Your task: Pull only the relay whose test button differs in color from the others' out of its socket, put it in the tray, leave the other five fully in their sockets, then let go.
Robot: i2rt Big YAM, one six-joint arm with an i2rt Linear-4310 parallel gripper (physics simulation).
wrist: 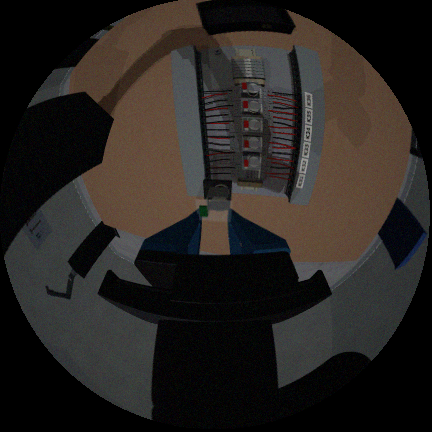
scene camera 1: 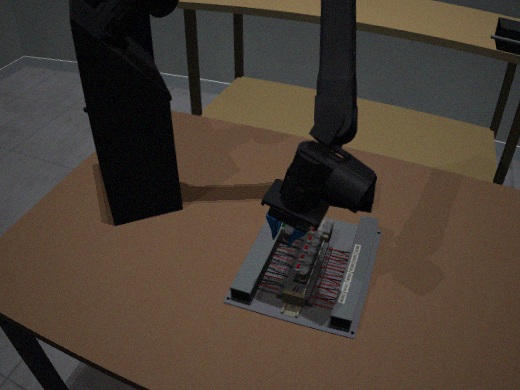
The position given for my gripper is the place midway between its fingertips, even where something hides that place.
Observation:
I see my gripper (scene camera 1: 281, 240) and a grey panel (wrist: 216, 69).
My gripper also shows in the wrist view (wrist: 214, 213).

